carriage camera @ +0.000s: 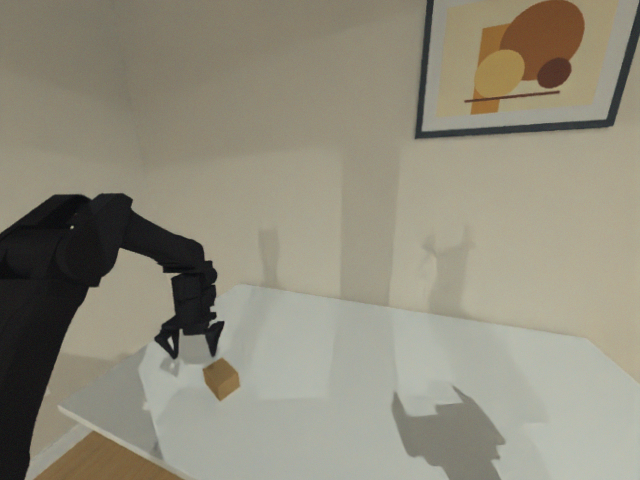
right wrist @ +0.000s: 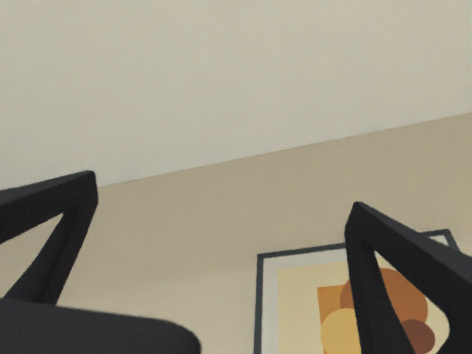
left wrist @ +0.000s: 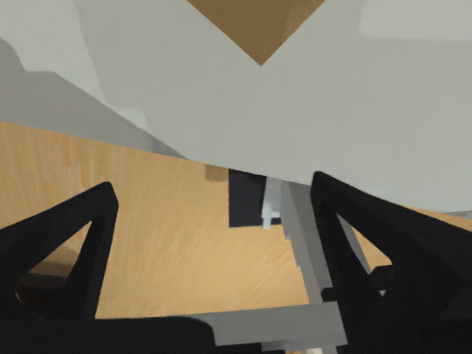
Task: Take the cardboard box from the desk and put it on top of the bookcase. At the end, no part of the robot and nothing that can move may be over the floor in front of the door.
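Places are measured from the left arm's base along level axes (x ahead, y right, z down), in metres.
Pixels of known places: left gripper, fingertip midpoint: [carriage camera: 194,357] [left wrist: 213,187]; right gripper, fingertip midpoint: [right wrist: 223,200].
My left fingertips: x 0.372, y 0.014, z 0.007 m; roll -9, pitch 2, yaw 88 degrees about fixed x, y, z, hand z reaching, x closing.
Behind a point stands the place of what it marks.
The small brown cardboard box [carriage camera: 221,378] {x 0.408, y 0.051, z 0.112 m} [left wrist: 260,27] {x 0.408, y 0.049, z 0.112 m} lies on the white desk [carriage camera: 330,423] {x 0.319, y 0.345, z 0.162 m} [left wrist: 280,115] {x 0.307, y 0.086, z 0.162 m}, near its left part in the carriage view; in the left wrist view one corner of it shows at the top edge. My left gripper [carriage camera: 195,356] {x 0.372, y 0.014, z 0.007 m} [left wrist: 213,187] {x 0.372, y 0.014, z 0.007 m} is open and empty, pointing down above the desk, a little to the left of the box in the carriage view and apart from it. My right gripper [right wrist: 223,200] {x 0.039, y 0.624, z -0.436 m} is open and empty, pointing at the upper wall and ceiling. The bookcase and the door do not show.
A framed picture [carriage camera: 522,56] {x 0.713, y 0.961, z -0.769 m} [right wrist: 300,300] {x 0.769, y 0.807, z -0.828 m} hangs on the wall [carriage camera: 289,196] {x 1.021, y 0.188, z -0.330 m} [right wrist: 200,225] {x 0.913, y 0.482, z -1.181 m} behind the desk. In the left wrist view, wooden floor [left wrist: 165,240] {x -1.091, y -0.339, z 0.882 m} and grey parts of the robot's own frame [left wrist: 275,325] {x 0.045, y 0.089, z 0.030 m} show beyond the desk edge. Arm shadows fall on the desk.
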